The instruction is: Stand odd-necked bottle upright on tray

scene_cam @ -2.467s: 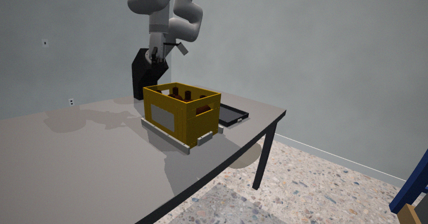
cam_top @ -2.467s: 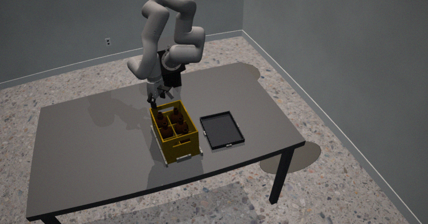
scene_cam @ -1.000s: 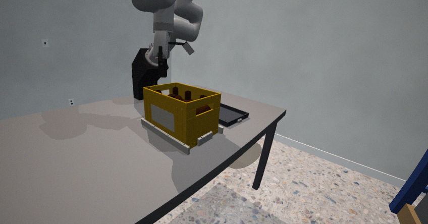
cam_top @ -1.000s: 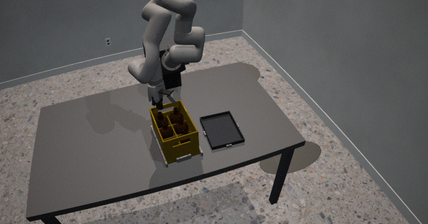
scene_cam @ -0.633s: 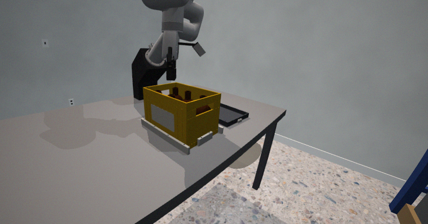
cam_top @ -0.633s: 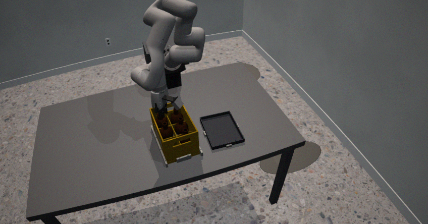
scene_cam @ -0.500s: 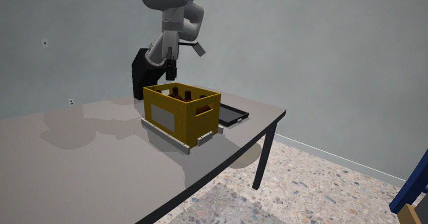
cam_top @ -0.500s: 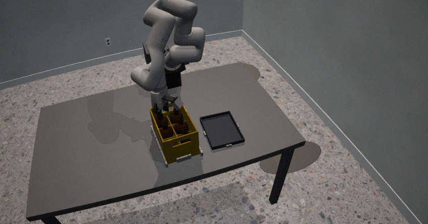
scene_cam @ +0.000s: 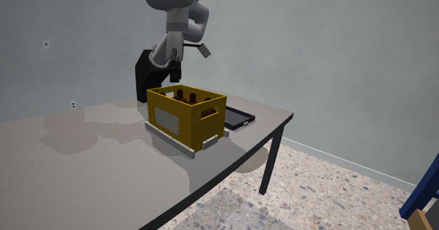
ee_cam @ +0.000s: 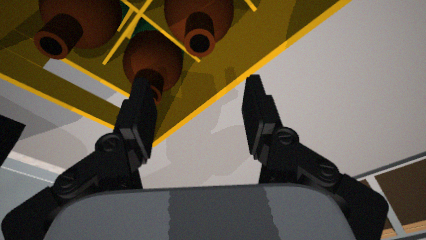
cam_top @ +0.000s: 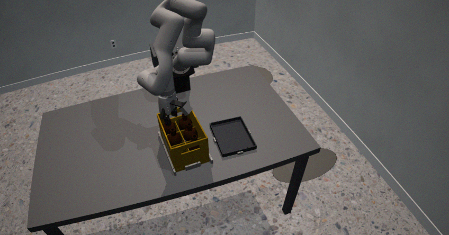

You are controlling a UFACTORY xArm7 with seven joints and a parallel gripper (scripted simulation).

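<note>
My gripper is now 160 mm above the yellow crate, 40 mm to the right of it and 10 mm short of it. The rest, counted from my hand: black tray 300 mm to the left, 230 mm below, 100 mm ahead.
</note>
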